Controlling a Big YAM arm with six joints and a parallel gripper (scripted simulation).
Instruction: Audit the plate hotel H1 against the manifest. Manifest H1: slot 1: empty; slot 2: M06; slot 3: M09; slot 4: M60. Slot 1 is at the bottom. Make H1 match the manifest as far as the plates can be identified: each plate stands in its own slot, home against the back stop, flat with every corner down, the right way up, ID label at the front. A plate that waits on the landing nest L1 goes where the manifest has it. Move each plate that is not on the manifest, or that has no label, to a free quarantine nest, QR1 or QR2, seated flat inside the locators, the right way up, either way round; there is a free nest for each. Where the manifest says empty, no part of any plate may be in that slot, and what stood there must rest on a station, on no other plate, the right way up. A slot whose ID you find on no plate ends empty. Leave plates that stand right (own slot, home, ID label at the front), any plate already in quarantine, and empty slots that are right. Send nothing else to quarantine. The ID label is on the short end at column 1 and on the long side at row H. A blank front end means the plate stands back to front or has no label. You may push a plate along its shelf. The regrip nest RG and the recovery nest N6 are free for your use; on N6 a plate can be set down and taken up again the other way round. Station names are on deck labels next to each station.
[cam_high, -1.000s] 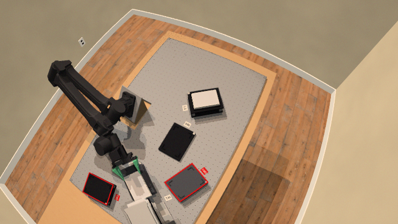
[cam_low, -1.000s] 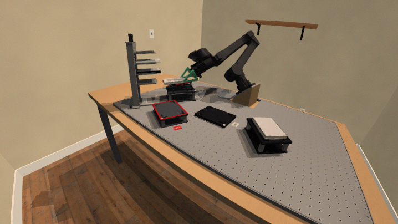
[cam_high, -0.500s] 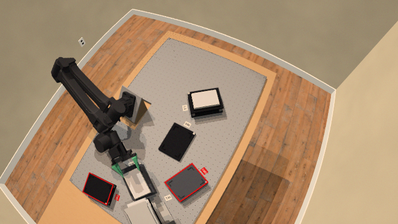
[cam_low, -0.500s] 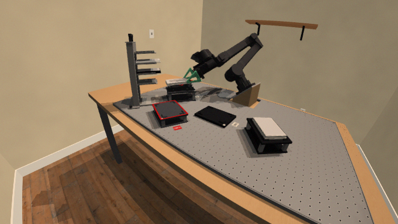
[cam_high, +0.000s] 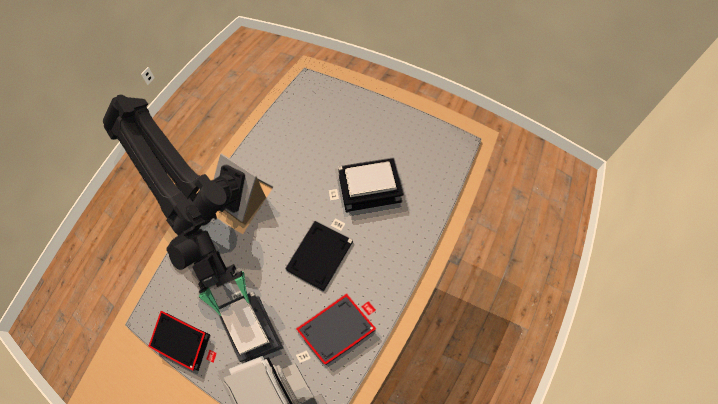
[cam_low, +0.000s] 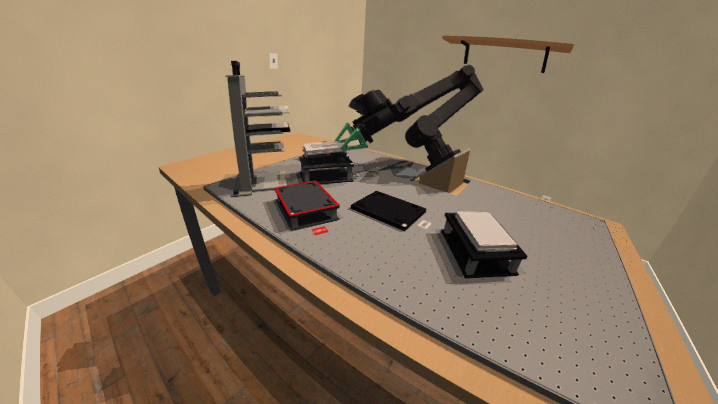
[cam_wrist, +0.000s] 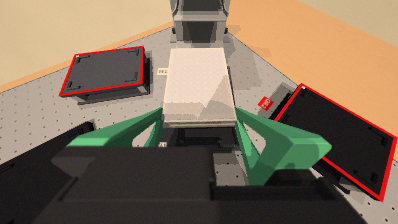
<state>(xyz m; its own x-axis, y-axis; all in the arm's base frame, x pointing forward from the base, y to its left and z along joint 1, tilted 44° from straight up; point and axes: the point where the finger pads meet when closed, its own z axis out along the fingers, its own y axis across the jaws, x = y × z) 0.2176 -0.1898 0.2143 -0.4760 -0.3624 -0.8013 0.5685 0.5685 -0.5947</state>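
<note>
Now: the grey regrip nest 6 cm below my hand, 4 cm ahead of it and 3 cm to the right of it. Round my hand: H1 deck label 20 cm ahead, 11 cm below, 2 cm to the right; then dark plate 18 cm ahead, 13 cm to the right, 6 cm above; then red-edged quarantine nest 19 cm to the right, 13 cm behind, 8 cm below.
</note>
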